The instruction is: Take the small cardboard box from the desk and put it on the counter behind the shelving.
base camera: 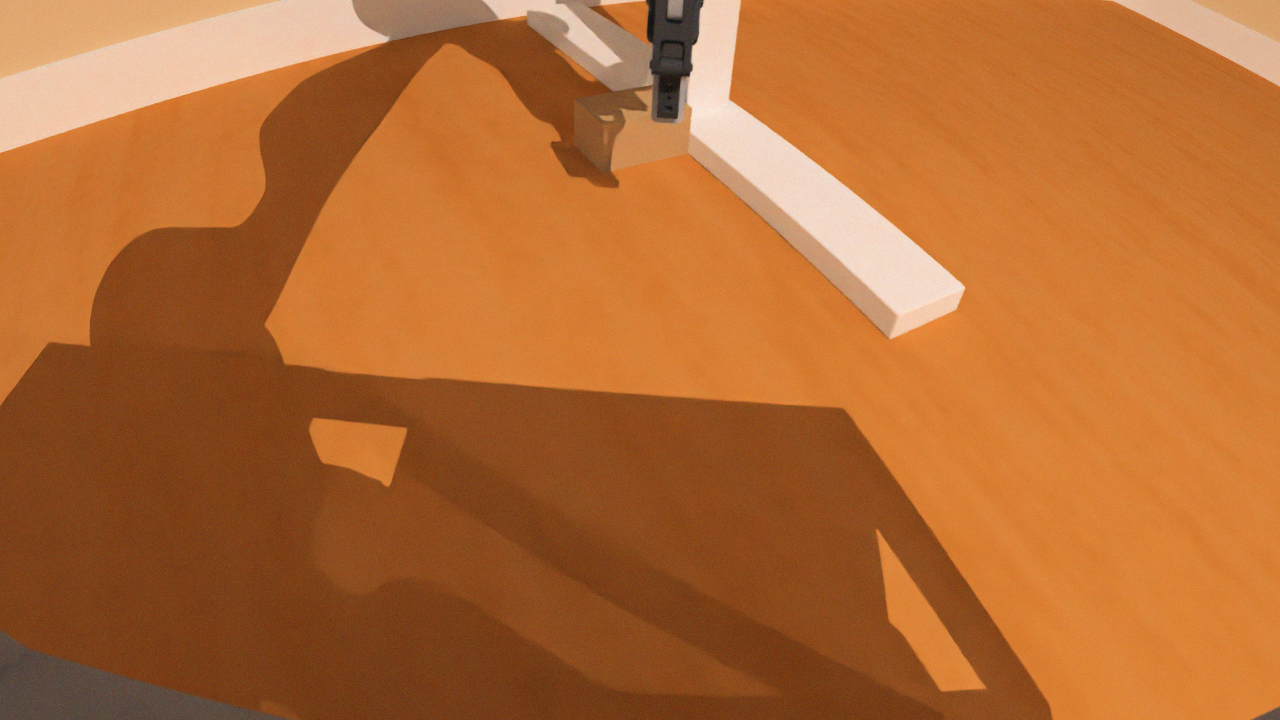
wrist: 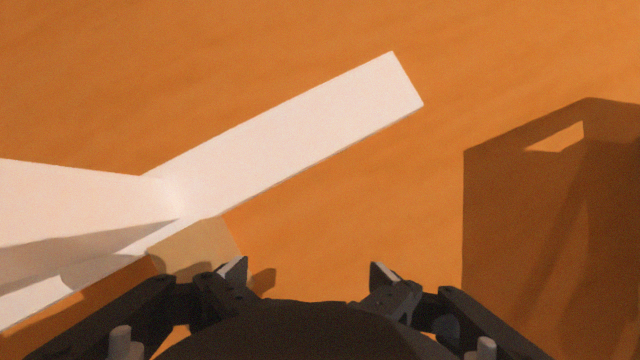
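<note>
The small cardboard box is a tan block on the orange wood floor, close against the white foot bar. My gripper is open and empty, pointing down. In the base view its near finger overlaps the top right of the box. In the wrist view the box lies to the left of the gap between the fingers, partly hidden behind the left finger. How high the fingers are above it is hard to tell. The desk top, the shelving and the counter do not show.
A long white foot bar runs along the floor, with a white upright post rising from it beside the box. A wall with a white baseboard stands at the back left. Large dark shadows fall across the floor.
</note>
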